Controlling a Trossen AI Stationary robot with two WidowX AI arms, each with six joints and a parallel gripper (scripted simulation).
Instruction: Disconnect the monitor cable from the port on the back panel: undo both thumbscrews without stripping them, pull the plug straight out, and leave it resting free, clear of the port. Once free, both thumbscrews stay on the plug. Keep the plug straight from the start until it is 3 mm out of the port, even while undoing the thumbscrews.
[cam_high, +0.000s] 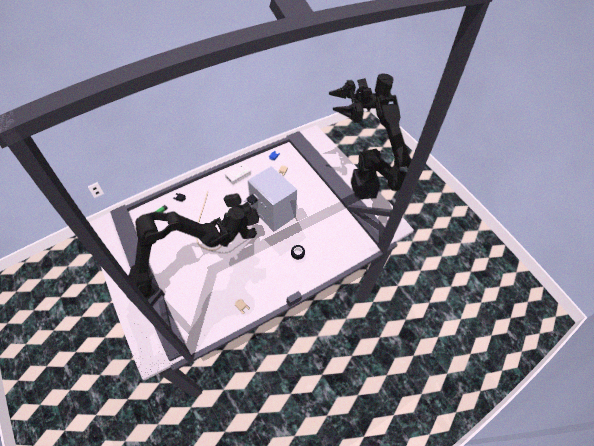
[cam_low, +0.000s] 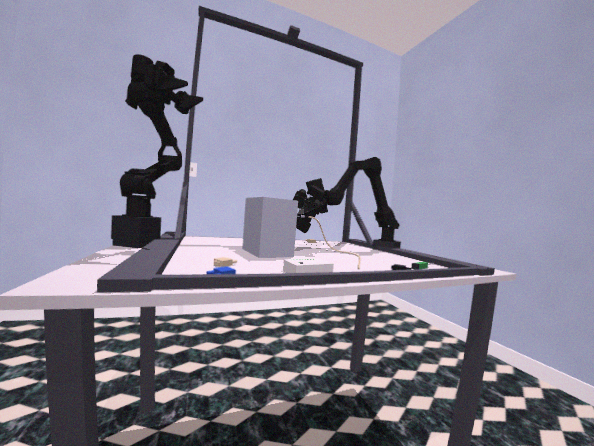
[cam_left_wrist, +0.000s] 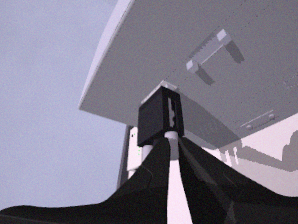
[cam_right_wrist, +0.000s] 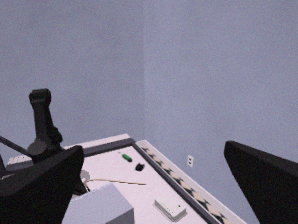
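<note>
The grey box lies 3 cm ahead of my left hand, 13 cm to the right of it and 5 cm below it.
</note>
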